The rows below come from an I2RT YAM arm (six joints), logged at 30 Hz.
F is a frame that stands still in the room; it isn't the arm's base.
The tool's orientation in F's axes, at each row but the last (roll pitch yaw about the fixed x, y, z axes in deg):
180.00, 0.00, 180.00
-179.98, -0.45, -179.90
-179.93, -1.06, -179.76
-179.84, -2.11, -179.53
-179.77, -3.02, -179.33
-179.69, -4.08, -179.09
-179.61, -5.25, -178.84
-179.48, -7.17, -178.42
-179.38, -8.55, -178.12
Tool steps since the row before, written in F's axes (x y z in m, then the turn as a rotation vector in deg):
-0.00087, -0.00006, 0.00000, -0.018, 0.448, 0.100
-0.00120, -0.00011, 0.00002, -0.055, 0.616, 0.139
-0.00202, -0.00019, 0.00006, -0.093, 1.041, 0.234
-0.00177, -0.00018, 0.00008, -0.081, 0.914, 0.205
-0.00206, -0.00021, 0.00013, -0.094, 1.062, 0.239
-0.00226, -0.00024, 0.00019, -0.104, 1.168, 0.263
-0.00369, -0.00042, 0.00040, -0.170, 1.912, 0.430
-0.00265, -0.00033, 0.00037, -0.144, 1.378, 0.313
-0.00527, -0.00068, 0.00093, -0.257, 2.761, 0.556
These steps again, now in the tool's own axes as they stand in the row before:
0.00087, -0.00006, 0.00000, 0.018, 0.448, -0.100
0.00120, -0.00011, -0.00001, 0.055, 0.616, -0.139
0.00202, -0.00018, -0.00002, 0.093, 1.041, -0.234
0.00177, -0.00017, -0.00001, 0.081, 0.914, -0.205
0.00207, -0.00019, -0.00002, 0.094, 1.062, -0.239
0.00227, -0.00020, -0.00003, 0.104, 1.168, -0.263
0.00372, -0.00035, -0.00006, 0.170, 1.912, -0.429
0.00268, -0.00026, -0.00003, 0.144, 1.379, -0.310
0.00537, -0.00051, -0.00013, 0.247, 2.762, -0.555

